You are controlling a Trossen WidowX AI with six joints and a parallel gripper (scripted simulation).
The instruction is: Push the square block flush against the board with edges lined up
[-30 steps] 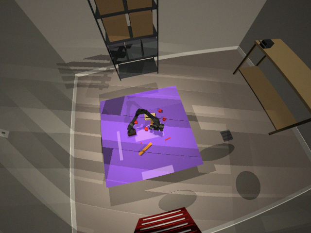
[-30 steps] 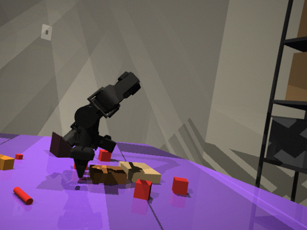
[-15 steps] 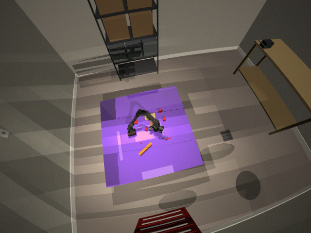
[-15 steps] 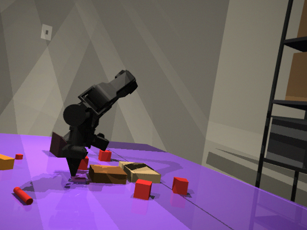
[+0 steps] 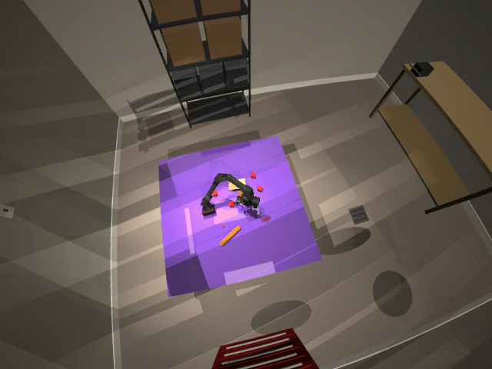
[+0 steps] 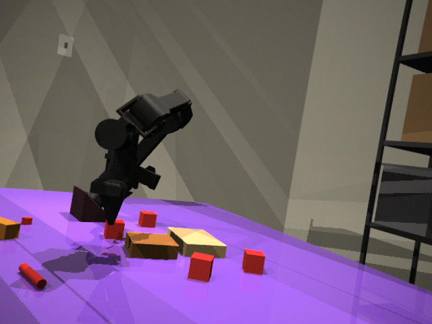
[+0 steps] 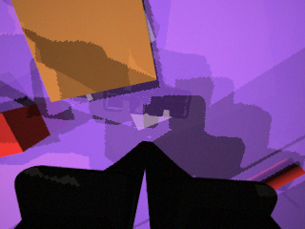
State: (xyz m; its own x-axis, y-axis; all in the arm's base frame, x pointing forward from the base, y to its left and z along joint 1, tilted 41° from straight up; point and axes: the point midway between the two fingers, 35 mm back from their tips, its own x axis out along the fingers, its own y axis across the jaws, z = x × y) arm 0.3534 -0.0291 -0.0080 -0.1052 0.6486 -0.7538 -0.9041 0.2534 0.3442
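Right now the square block is 2 cm behind my gripper tip, 10 cm to the left of it and 5 cm below it. Also, from my gripper tip: long orange bar 19 cm behind, 23 cm to the right, 4 cm below; tan board 6 cm behind, 23 cm to the left, 5 cm below.
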